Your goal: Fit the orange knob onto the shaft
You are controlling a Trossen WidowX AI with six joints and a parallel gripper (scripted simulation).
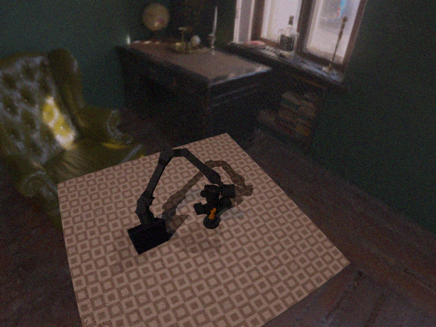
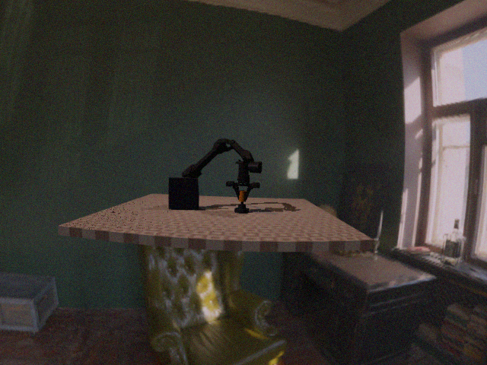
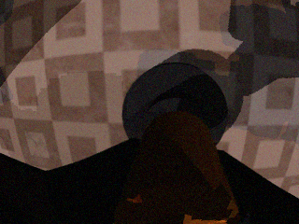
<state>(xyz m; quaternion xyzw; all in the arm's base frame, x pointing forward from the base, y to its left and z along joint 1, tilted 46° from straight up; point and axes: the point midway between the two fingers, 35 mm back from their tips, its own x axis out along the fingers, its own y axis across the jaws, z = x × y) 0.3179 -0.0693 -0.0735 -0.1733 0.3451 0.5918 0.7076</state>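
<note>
The knob is 20 mm above my gripper tip. From my gripper tip the other things lie so: pedestal 40 mm below.
</note>
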